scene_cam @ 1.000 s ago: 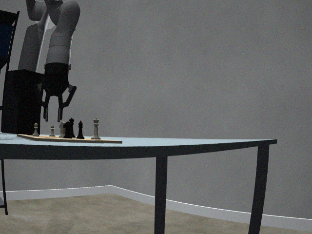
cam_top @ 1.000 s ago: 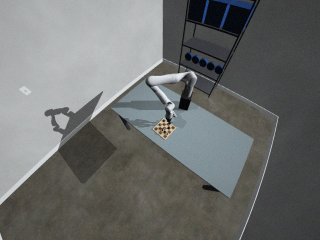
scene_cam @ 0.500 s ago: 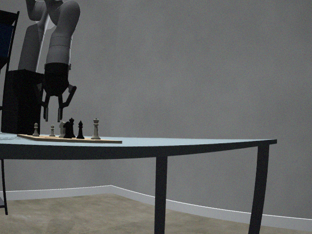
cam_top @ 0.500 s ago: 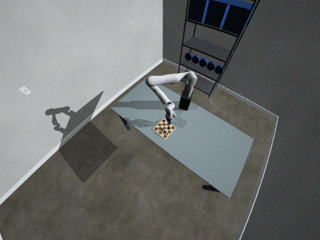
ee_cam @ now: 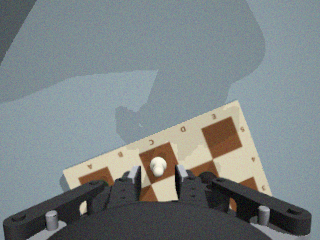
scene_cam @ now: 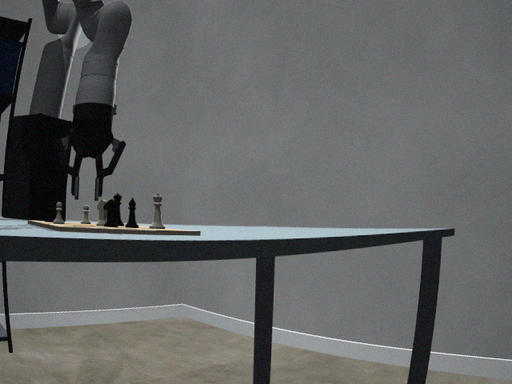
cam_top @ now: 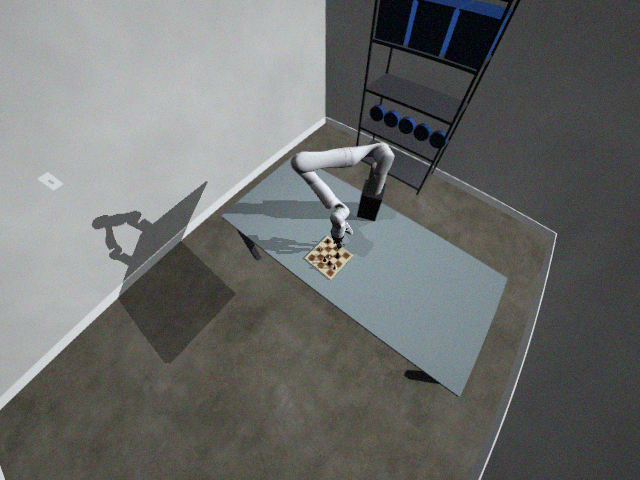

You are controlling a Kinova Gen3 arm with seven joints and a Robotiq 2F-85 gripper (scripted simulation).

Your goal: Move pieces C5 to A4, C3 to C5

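The black pawn lies 10 mm ahead of my hand, 70 mm to the right of it and 40 mm below it. Round my hand: black bishop: 100 mm ahead, 50 mm to the left, 40 mm below; then chessboard: 70 mm ahead, 10 mm to the left, 60 mm below.
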